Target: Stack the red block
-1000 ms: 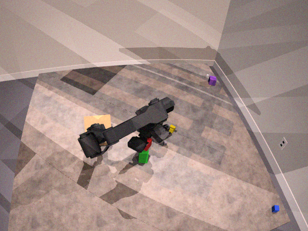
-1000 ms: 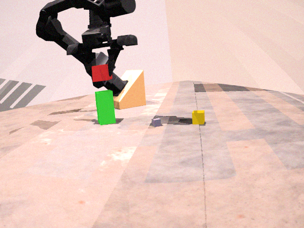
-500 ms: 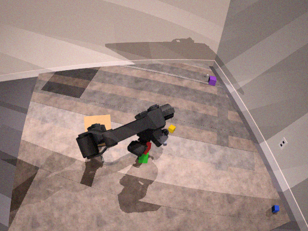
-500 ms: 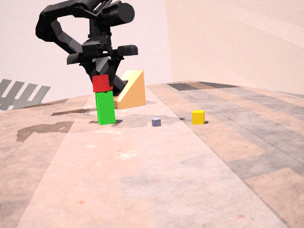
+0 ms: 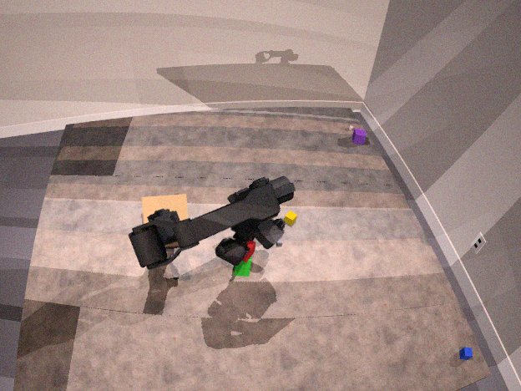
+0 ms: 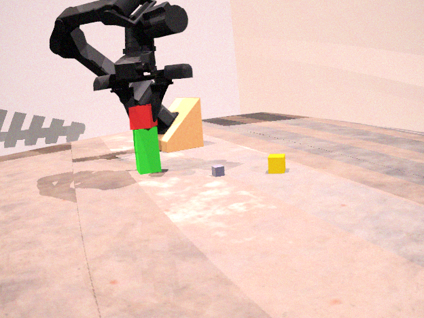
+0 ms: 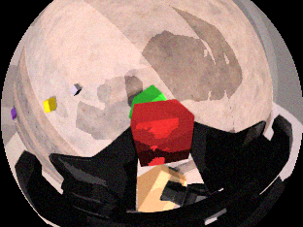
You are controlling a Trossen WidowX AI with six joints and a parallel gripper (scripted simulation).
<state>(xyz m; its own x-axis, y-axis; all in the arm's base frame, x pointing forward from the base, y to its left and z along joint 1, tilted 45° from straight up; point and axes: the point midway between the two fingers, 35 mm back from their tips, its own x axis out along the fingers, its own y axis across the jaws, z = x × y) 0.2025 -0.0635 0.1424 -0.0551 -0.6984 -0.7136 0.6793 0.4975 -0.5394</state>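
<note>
Now: gripper tip 10 mm below the red block. Round my gripper tip: yellow cube 190 mm ahead, 150 mm to the left, 80 mm below; then blue cube 550 mm ahead, 450 mm to the right, 80 mm below; then grey cube 130 mm ahead, 70 mm to the left, 80 mm below.
</note>
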